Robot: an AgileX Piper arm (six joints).
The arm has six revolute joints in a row. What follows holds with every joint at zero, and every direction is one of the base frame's. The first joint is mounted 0.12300 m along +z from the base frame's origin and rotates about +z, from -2.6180 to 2.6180 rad. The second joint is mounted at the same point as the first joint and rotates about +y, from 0.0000 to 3.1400 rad. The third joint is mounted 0.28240 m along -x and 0.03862 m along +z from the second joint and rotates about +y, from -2.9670 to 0.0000 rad. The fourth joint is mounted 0.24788 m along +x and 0.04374 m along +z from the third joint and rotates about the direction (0.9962, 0, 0.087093), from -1.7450 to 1.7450 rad. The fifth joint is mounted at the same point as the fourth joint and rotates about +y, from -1.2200 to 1.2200 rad. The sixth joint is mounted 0.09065 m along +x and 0.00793 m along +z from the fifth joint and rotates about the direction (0.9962, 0, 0.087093), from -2.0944 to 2.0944 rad. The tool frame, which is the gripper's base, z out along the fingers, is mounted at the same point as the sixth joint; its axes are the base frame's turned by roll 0.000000, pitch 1.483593 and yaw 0.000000 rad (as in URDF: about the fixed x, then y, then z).
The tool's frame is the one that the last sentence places.
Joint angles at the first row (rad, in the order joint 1, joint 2, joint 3, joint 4, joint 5, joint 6):
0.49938, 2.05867, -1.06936, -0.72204, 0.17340, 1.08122
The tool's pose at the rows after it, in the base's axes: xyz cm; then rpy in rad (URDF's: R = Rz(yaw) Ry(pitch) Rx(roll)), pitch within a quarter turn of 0, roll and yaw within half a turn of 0:
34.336 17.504 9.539 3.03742 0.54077 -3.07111
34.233 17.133 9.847 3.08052 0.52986 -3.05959
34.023 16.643 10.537 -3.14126 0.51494 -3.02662
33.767 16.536 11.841 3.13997 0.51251 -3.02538
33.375 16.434 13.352 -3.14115 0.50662 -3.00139
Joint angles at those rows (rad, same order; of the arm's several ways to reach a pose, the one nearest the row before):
0.49939, 2.05354, -1.06938, -0.72203, 0.18007, 1.08121
0.49938, 2.04213, -1.06938, -0.72202, 0.22694, 1.07070
0.49940, 2.01878, -1.06849, -0.70149, 0.29075, 1.01900
0.49939, 1.97960, -1.06849, -0.61412, 0.32103, 0.92739
0.49938, 1.93335, -1.06850, -0.51168, 0.35669, 0.80164

